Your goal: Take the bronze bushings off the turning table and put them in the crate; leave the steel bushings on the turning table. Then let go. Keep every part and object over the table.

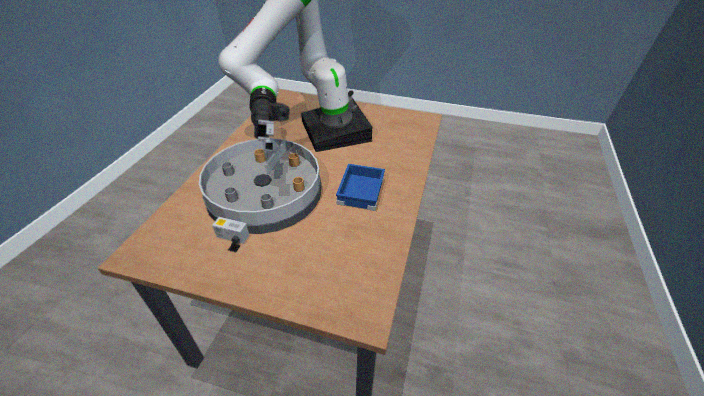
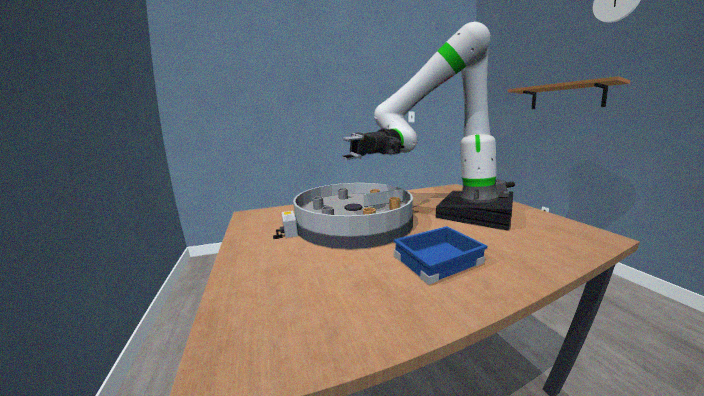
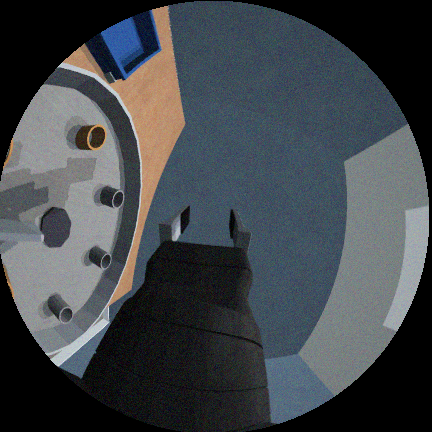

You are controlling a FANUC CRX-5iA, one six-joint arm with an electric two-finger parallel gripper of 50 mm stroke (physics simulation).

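Pixels of known places: gripper, fingertip midpoint: [image 1: 269, 142] [image 2: 345, 148] [image 3: 209, 215]; arm's base, origin of the base link: [image 1: 336, 118] [image 2: 478, 198].
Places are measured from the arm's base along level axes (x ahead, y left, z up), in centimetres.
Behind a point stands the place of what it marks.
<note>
Three bronze bushings stand on the turning table [image 1: 260, 218] @(x 67.0, y 7.8, z 0.6 cm) [image 2: 350, 226] @(x 54.1, y 16.3, z 0.6 cm): one bronze bushing [image 1: 298, 184] @(x 48.6, y 10.9, z 2.4 cm) [image 2: 369, 211] @(x 47.5, y 11.5, z 2.8 cm) [image 3: 91, 137] @(x 48.3, y 10.8, z -0.8 cm) on the crate side, a second [image 1: 294, 160] @(x 37.1, y 1.7, z 2.0 cm) [image 2: 395, 203] @(x 36.1, y 2.3, z 1.6 cm) and a third [image 1: 260, 156] @(x 40.7, y -11.5, z 1.8 cm) [image 2: 375, 191] @(x 39.7, y -11.1, z 2.8 cm) toward the arm. Three steel bushings stand there too: one [image 1: 267, 201] @(x 60.7, y 6.4, z 2.4 cm) [image 2: 328, 211] @(x 59.5, y 6.9, z 2.3 cm) [image 3: 111, 197] @(x 57.7, y 4.5, z 2.6 cm), another [image 1: 231, 194] @(x 63.5, y -6.5, z 2.5 cm) [image 2: 318, 203] @(x 62.3, y -6.0, z 1.2 cm) [image 3: 99, 257] @(x 60.5, y -7.4, z 2.3 cm) and another [image 1: 228, 169] @(x 52.8, y -16.9, z 2.0 cm) [image 2: 343, 193] @(x 51.7, y -16.6, z 1.5 cm) [image 3: 60, 308] @(x 50.5, y -16.9, z 2.6 cm). The blue crate [image 1: 361, 185] @(x 30.3, y 27.2, z -5.8 cm) [image 2: 442, 252] @(x 30.3, y 25.8, z -5.8 cm) [image 3: 120, 37] is empty. My gripper [image 1: 268, 135] @(x 53.2, y 5.1, z 21.2 cm) [image 2: 350, 146] @(x 53.2, y 5.1, z 21.2 cm) [image 3: 209, 215] @(x 53.2, y 5.1, z 21.2 cm) is open and empty, tilted nearly level, high above the turning table.
A grey blade [image 1: 274, 161] @(x 40.1, y -5.6, z 1.1 cm) [image 2: 382, 197] @(x 38.4, y -5.9, z 1.7 cm) reaches inward from the turning table's raised wall, near the bronze bushings. A small grey box [image 1: 230, 230] @(x 74.5, y 1.5, z -0.9 cm) [image 2: 289, 224] @(x 72.2, y 4.6, z -1.8 cm) stands against its outside. The robot's black base [image 1: 337, 131] @(x 8.6, y 5.1, z -0.3 cm) [image 2: 475, 210] @(x 8.8, y 9.9, z -1.0 cm) is beyond the crate.
</note>
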